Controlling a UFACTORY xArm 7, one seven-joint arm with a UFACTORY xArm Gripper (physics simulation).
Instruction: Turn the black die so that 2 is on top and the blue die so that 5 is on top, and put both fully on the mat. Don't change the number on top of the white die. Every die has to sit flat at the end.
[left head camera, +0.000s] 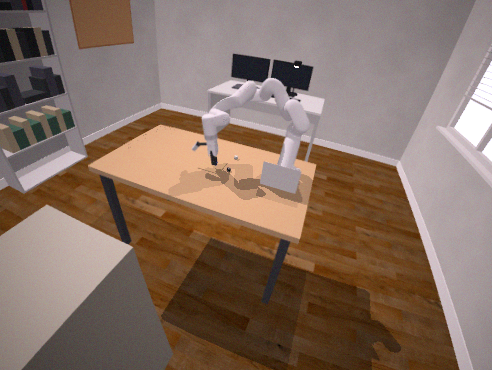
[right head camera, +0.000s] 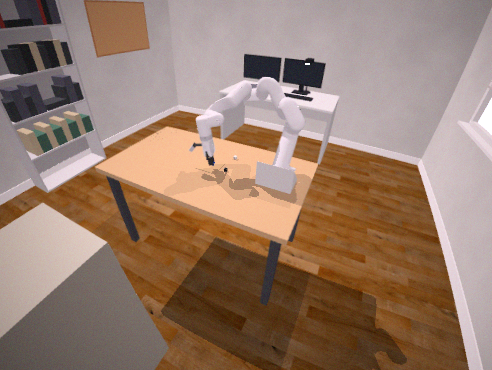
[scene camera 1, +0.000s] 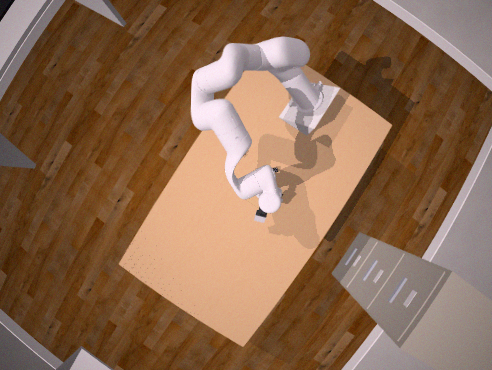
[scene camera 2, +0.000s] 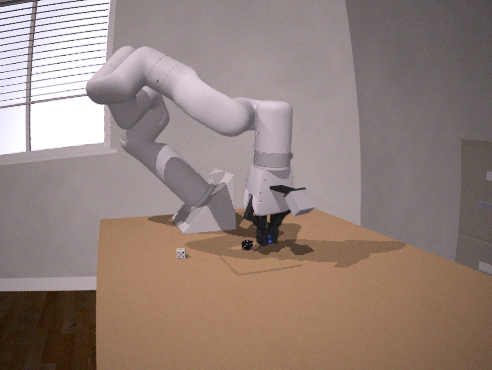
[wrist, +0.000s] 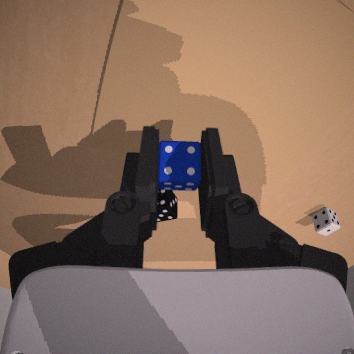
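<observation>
My gripper (left head camera: 214, 163) (right head camera: 211, 163) (scene camera 2: 268, 242) (wrist: 178, 149) points down, shut on the blue die (scene camera 2: 270, 239) (wrist: 180, 162), low over the table. The blue die's four-dot face looks toward the wrist camera. The black die (left head camera: 229, 169) (right head camera: 225, 170) (scene camera 1: 275, 170) (scene camera 2: 247, 245) (wrist: 167, 206) is on the table beside the fingers, partly hidden by one finger in the wrist view. The white die (left head camera: 236, 157) (right head camera: 235, 157) (scene camera 2: 181, 253) (wrist: 326, 221) stands apart on the table. The thin wood-coloured mat (scene camera 2: 260, 266) (wrist: 50, 65) lies near the gripper.
The arm's base (left head camera: 280, 177) (scene camera 1: 310, 107) stands at one end of the table (left head camera: 145, 155) (scene camera 1: 200, 250). The arm hides part of the table in scene camera 1. A drawer cabinet (scene camera 1: 390, 280) stands beside the table. Shadows of the arm cover the area around the gripper.
</observation>
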